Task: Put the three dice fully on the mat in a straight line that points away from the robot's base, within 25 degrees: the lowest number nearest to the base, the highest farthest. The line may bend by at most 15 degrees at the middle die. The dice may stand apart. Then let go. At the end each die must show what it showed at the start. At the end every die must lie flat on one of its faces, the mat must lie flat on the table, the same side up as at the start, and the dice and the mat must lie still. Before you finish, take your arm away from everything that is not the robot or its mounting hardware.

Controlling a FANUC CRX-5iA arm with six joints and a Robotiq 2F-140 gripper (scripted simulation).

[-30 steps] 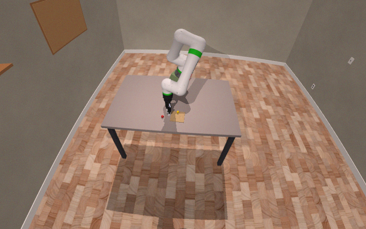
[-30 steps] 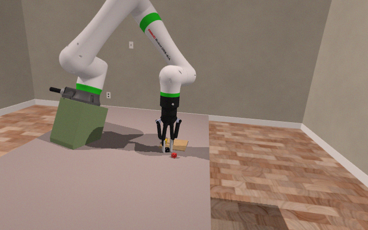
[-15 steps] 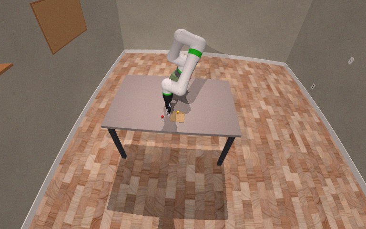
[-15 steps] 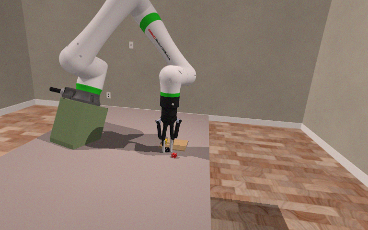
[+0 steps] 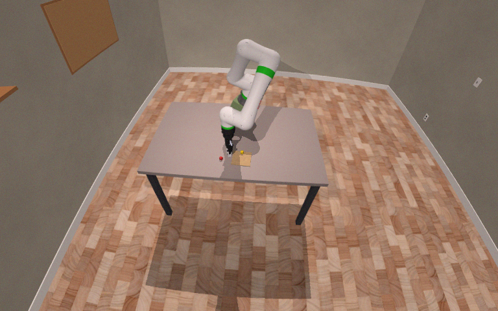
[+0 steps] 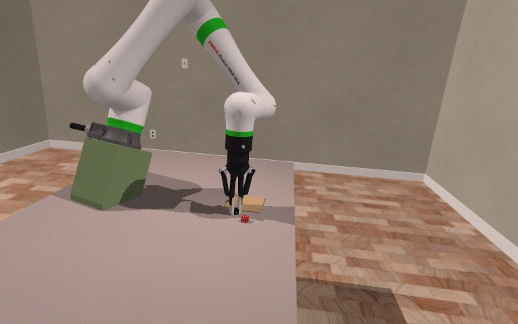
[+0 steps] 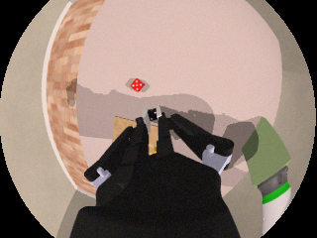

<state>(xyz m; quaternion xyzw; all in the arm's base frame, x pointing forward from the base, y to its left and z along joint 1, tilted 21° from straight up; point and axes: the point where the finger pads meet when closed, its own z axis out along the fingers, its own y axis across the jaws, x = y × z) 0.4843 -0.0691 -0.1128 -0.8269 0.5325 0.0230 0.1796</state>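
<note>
The black die lies 2 cm below my hand. Also, from my hand: yellow die (3 cm behind, 10 cm to the left, 2 cm below); red die (4 cm ahead, 6 cm to the right, 2 cm below); tan mat (2 cm ahead, 10 cm to the left, 3 cm below).
</note>
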